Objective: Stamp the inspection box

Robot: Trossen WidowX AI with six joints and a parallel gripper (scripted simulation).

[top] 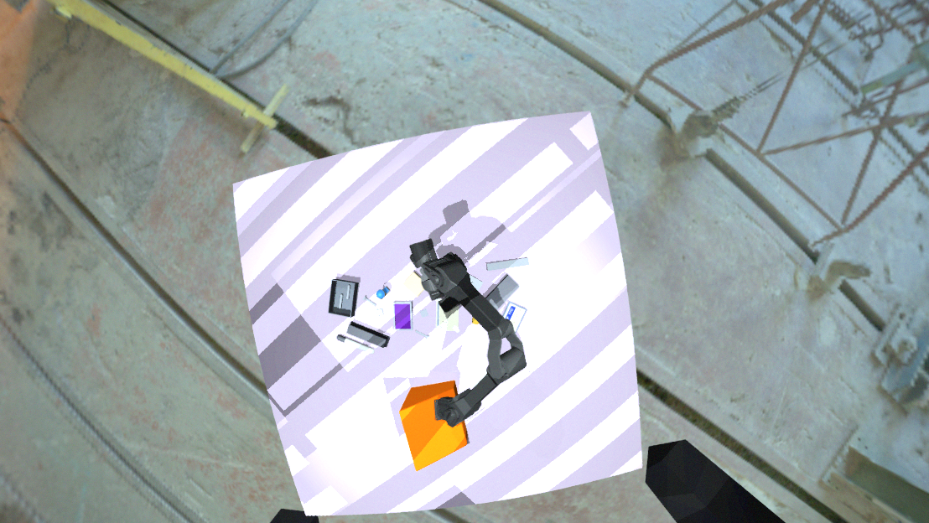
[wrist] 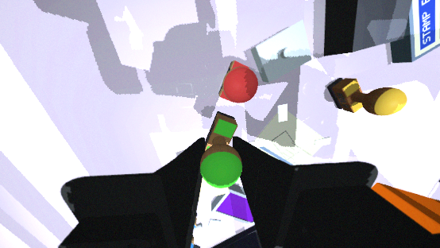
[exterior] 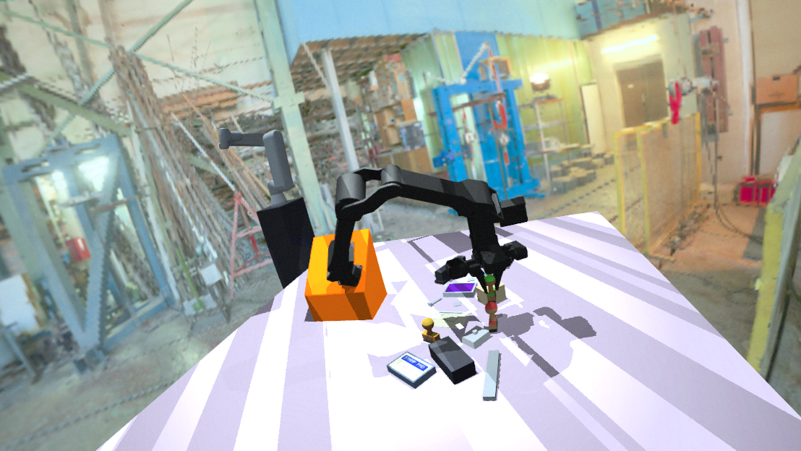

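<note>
The purple ink pad lies 12 cm behind my gripper tip, 13 cm to the left of it and 7 cm below it. Also, from my gripper tip: tan block: 2 cm behind, 8 cm to the left, 5 cm below; green-knobbed stamp: right at my gripper tip; red-knobbed stamp: 1 cm ahead, 5 cm to the right, 5 cm below.
</note>
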